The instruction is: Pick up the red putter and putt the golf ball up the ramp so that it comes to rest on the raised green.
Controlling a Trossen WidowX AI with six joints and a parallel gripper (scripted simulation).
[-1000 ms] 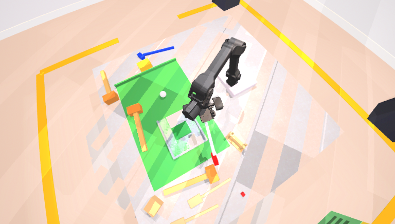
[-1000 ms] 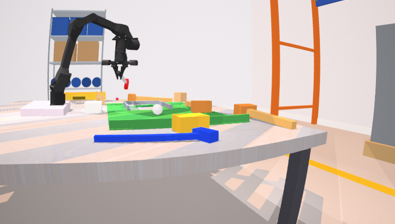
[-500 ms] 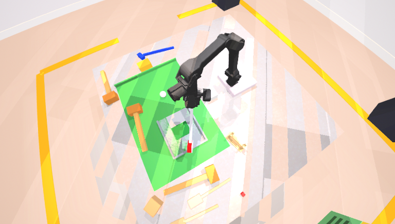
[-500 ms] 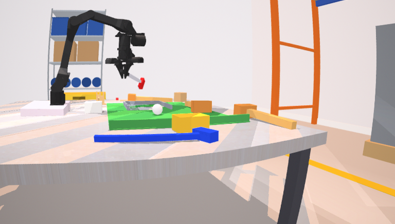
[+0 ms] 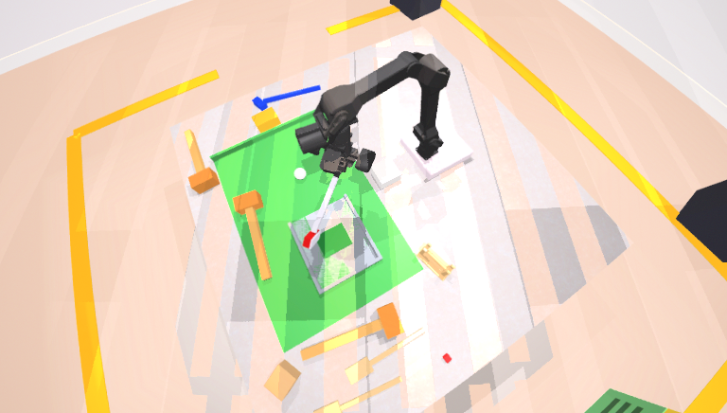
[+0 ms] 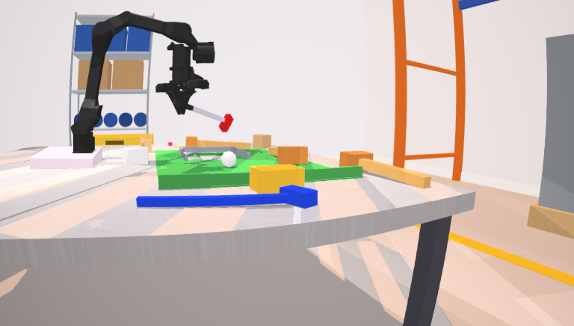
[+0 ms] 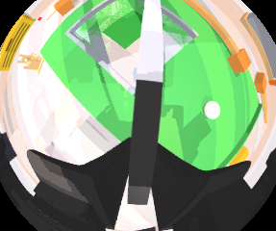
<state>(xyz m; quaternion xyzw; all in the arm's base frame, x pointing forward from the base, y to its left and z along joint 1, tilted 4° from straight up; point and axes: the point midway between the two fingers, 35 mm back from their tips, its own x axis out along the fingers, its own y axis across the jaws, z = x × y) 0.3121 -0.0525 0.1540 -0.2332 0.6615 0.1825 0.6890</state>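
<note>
Now: the red putter 100 mm ahead of my gripper tip and 70 mm to the left of it. Also, from my gripper tip: green mat 160 mm ahead, 150 mm below, 10 mm to the right; then white block 140 mm behind, 120 mm below, 50 mm to the left; then white golf ball 130 mm to the right, 120 mm below, 110 mm ahead.
</note>
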